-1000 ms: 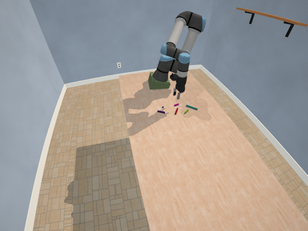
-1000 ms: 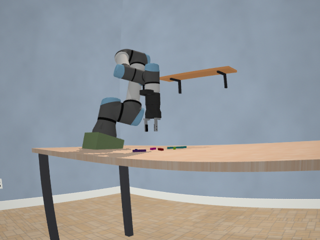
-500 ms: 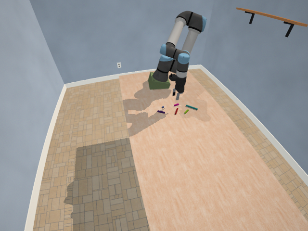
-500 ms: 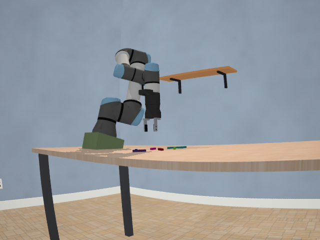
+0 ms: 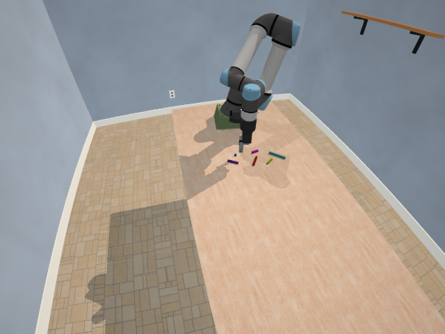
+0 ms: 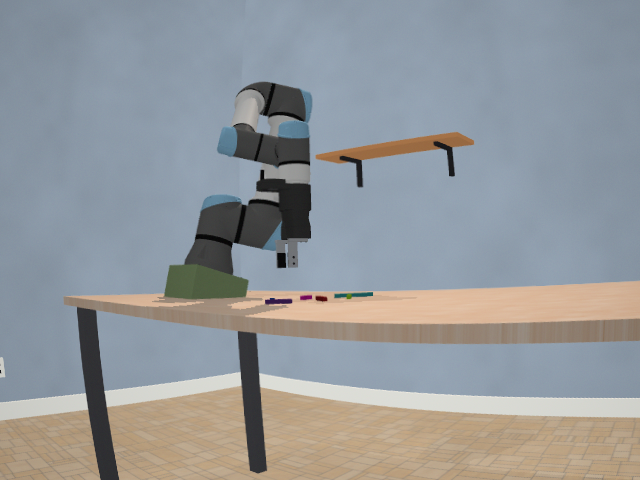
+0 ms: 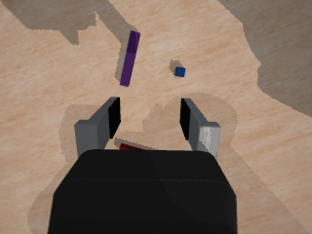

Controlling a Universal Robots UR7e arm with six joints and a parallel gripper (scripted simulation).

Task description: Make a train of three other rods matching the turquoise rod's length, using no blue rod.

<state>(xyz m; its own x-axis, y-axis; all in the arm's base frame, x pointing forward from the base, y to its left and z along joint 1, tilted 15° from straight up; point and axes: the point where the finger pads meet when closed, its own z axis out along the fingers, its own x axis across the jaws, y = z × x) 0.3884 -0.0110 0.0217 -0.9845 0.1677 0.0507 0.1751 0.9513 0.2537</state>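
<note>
Right now my hand is 2 cm short of the purple rod, 4 cm to the left of it and 9 cm above it. The rest, counted from my hand: lime rod (3 cm ahead, 16 cm to the left, 9 cm below); then blue rod (4 cm behind, 2 cm to the right, 9 cm below); then red rod (2 cm ahead, 8 cm to the left, 9 cm below).
</note>
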